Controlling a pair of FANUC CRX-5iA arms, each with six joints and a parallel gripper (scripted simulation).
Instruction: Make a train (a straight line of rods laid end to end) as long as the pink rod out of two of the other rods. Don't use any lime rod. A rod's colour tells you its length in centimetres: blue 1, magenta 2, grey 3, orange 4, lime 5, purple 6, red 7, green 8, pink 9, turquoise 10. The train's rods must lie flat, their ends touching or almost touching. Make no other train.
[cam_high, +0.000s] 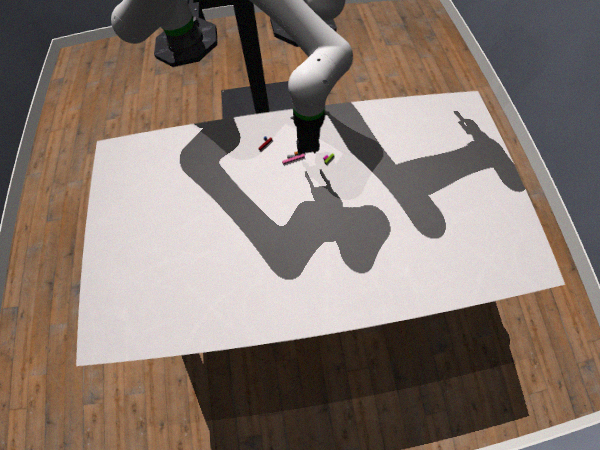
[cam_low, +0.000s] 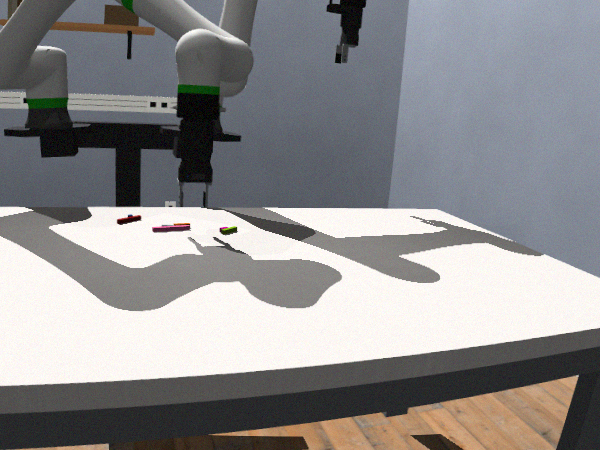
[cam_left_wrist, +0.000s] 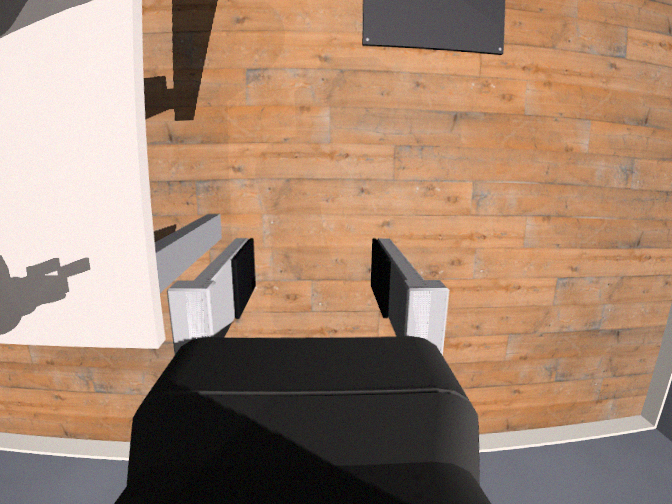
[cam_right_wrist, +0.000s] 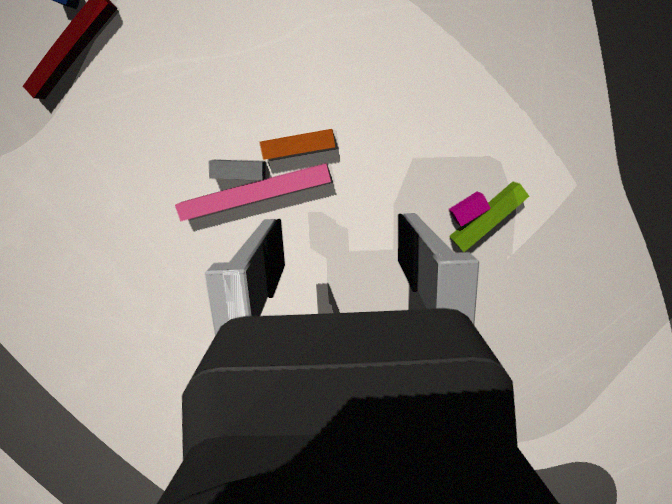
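Observation:
My right gripper is now 9 cm to the right of the lime rod, 7 cm above it and 1 cm short of it. Also, from my right hand: grey rod: 7 cm below, 6 cm to the right, 3 cm behind; pink rod: 7 cm below, 5 cm to the right, 2 cm behind; orange rod: 7 cm below, 4 cm behind, 2 cm to the right.

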